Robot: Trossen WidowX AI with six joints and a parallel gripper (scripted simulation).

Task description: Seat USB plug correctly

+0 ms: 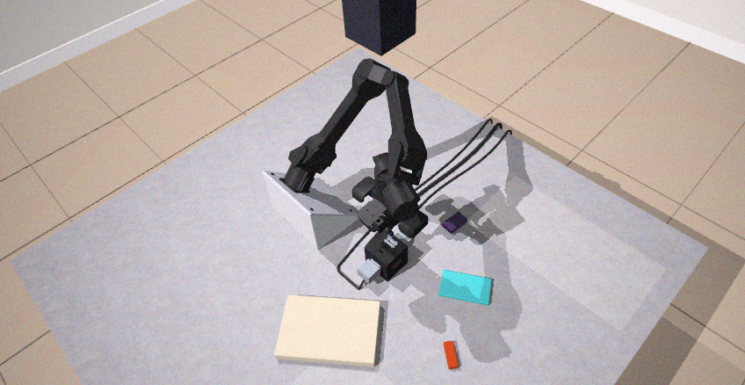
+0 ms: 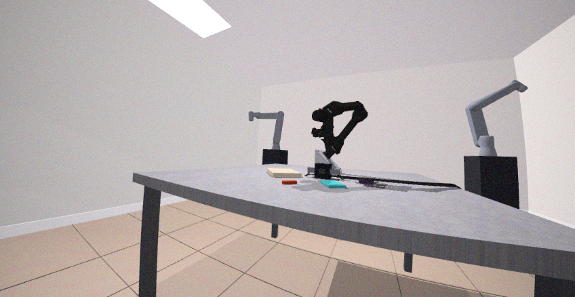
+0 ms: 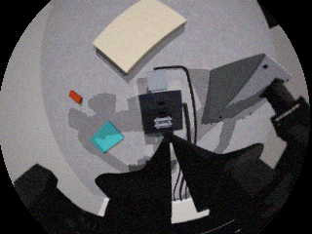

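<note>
Right now the light USB plug is 20 mm below my gripper tip. Also, from my gripper tip: cream pad 240 mm to the right, 120 mm below, 30 mm ahead; purple block 200 mm to the left, 130 mm below, 50 mm ahead; cyan card 190 mm ahead, 130 mm below, 60 mm to the left.
</note>
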